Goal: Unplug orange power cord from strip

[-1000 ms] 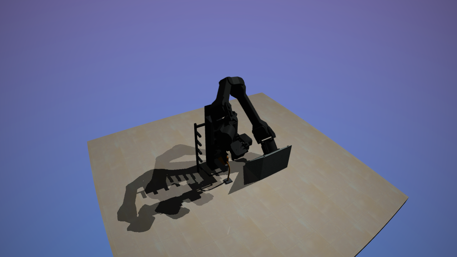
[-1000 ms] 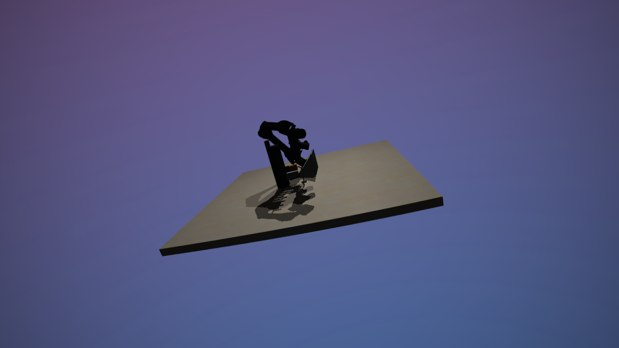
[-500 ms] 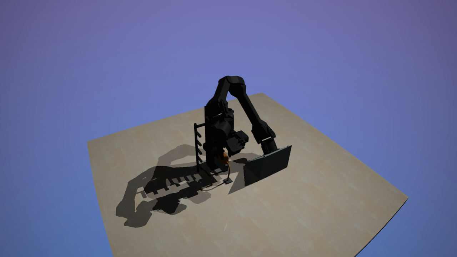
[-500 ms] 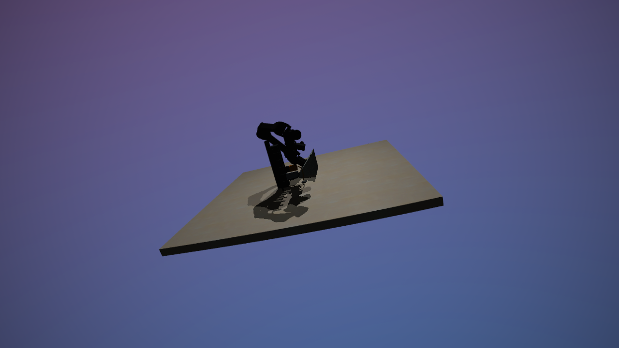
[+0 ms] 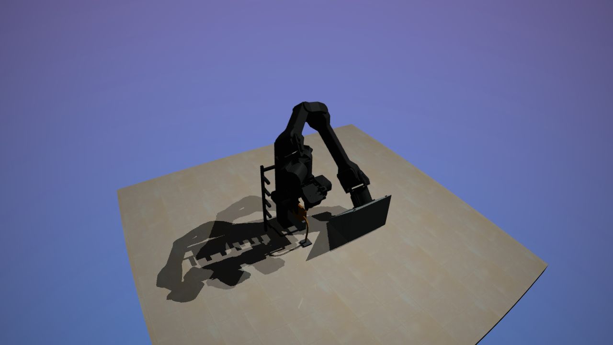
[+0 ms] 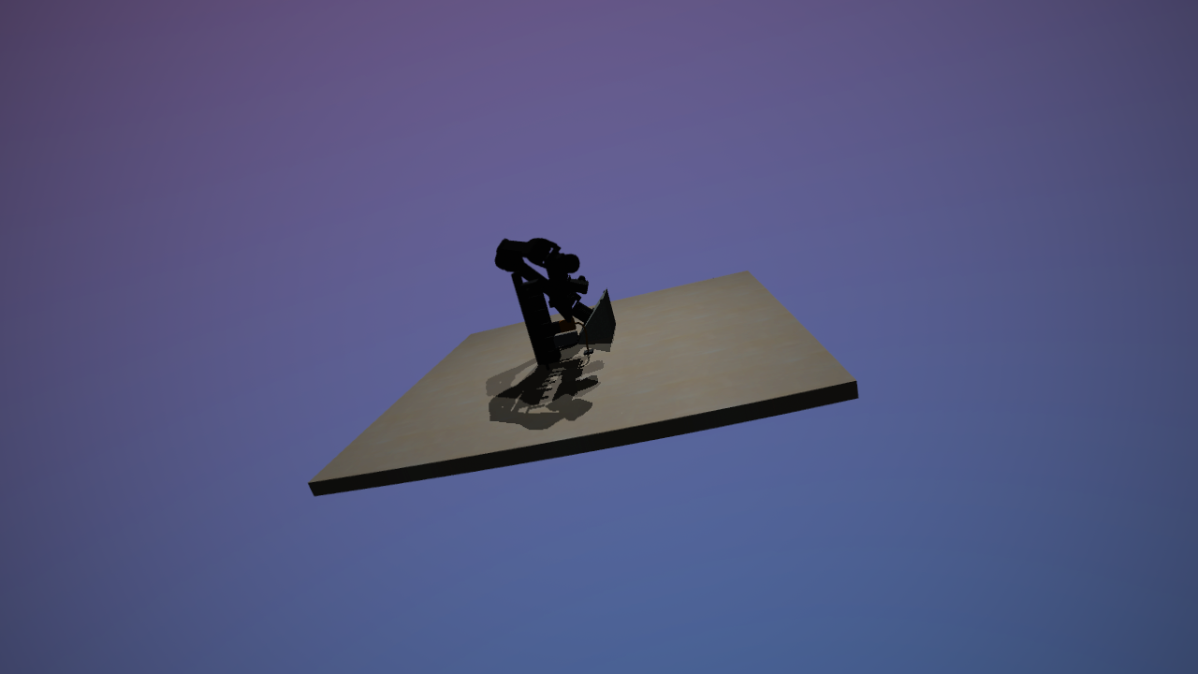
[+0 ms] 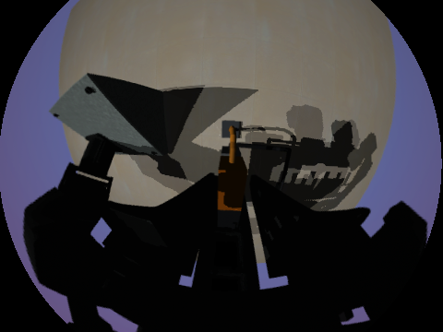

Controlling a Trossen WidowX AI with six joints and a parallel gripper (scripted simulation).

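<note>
Right now my gripper tip is 110 mm above the grey anchor block and 30 mm to the right of it. From my gripper tip the other things lie so: orange plug 30 mm to the right.
</note>
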